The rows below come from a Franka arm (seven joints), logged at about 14 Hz.
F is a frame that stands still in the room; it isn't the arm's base.
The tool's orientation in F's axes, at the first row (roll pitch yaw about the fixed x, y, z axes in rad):
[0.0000, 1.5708, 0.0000]
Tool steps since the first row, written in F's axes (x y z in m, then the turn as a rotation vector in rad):
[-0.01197, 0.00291, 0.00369, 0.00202, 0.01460, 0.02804]
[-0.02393, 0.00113, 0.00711, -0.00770, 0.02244, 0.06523]
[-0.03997, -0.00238, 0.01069, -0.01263, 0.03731, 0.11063]
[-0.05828, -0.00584, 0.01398, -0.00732, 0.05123, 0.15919]
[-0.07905, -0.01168, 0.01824, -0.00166, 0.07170, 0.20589]
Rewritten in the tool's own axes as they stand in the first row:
[-0.00369, 0.00291, -0.01197, -0.02804, 0.01460, 0.00202]
[-0.00711, 0.00113, -0.02393, -0.06523, 0.02244, -0.00770]
[-0.01069, -0.00238, -0.03997, -0.11063, 0.03731, -0.01263]
[-0.01398, -0.00584, -0.05828, -0.15919, 0.05123, -0.00732]
[-0.01824, -0.01168, -0.07905, -0.20589, 0.07170, -0.00166]

